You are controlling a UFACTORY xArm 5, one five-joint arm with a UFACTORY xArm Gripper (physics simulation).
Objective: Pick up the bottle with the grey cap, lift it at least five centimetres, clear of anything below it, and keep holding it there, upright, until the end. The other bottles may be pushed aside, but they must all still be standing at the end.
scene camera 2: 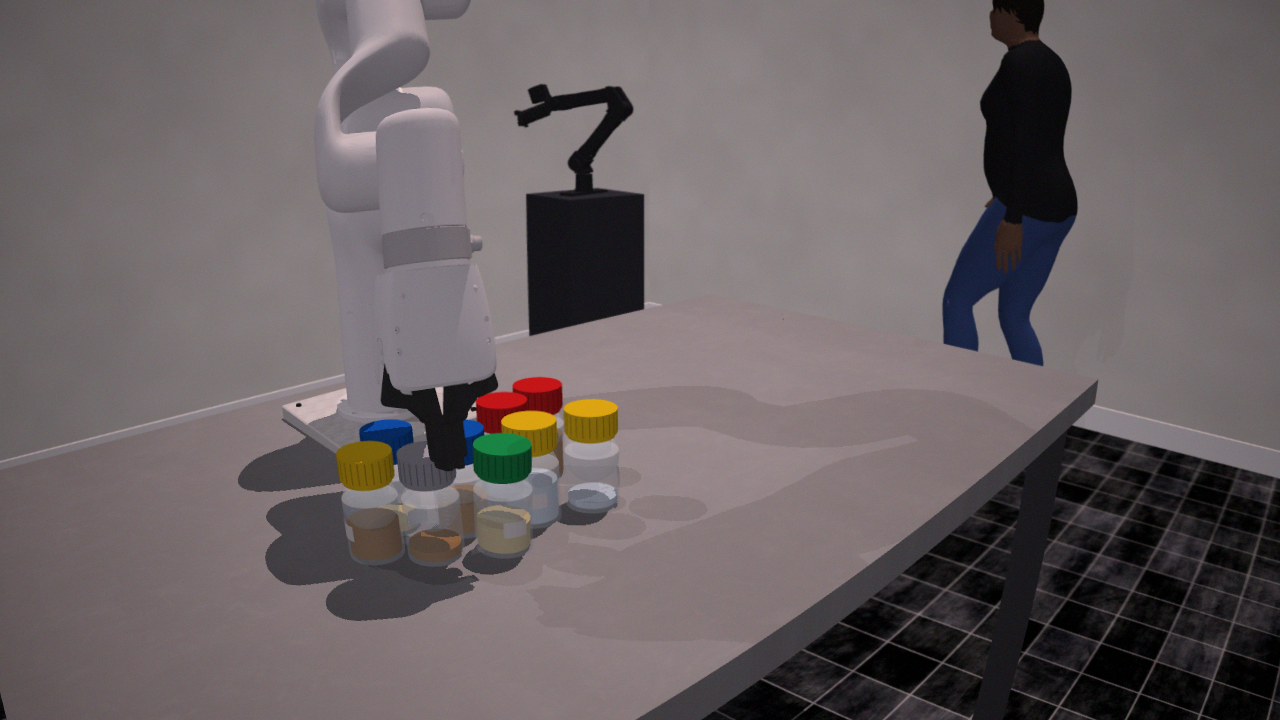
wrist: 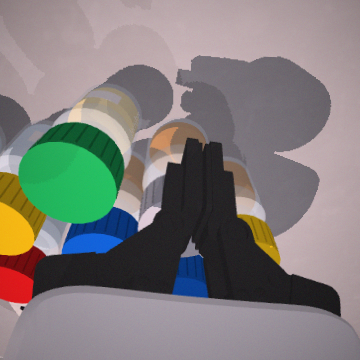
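Seen in the pictures: gripper, fingertip midpoint: (scene camera 2: 449, 468) (wrist: 197, 160); arm's base at its link origin: (scene camera 2: 381, 406).
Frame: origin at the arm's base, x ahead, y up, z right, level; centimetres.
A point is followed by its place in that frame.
The bottle with the grey cap (scene camera 2: 416, 467) {x 41.0, y 8.3, z 10.7 cm} (wrist: 152, 196) {x 40.8, y 8.0, z 6.9 cm} stands upright on the table (scene camera 2: 805, 358) {x 12.1, y -1.8, z -67.1 cm}, with a little orange-brown content inside. My gripper (scene camera 2: 449, 463) {x 44.2, y 8.9, z 8.7 cm} (wrist: 197, 160) {x 44.2, y 8.9, z 8.7 cm} is shut and empty, its fingertips pressed together. It points down at the grey cap; in the scene view the tips overlap the right part of the cap, and in the wrist view the fingers hide much of it. I cannot tell whether they touch the cap. The green-capped bottle (scene camera 2: 502, 458) {x 43.8, y 8.5, z 3.4 cm} (wrist: 70, 182) {x 41.7, y 8.8, z 2.4 cm} and a yellow-capped bottle (scene camera 2: 365, 465) {x 38.4, y 8.4, z 14.7 cm} (wrist: 259, 232) {x 38.5, y 7.8, z 14.5 cm} stand on either side of it.
Blue-capped bottles (scene camera 2: 385, 434) (wrist: 100, 237) stand close behind. Two red-capped bottles (scene camera 2: 537, 395) {x 29.9, y 8.4, z -8.0 cm} and two more yellow-capped bottles (scene camera 2: 590, 420) {x 39.6, y 8.4, z -8.5 cm} stand farther right and back. All look upright. The robot's base plate (scene camera 2: 308, 413) {x -3.2, y 0.0, z 10.0 cm} lies behind the group.
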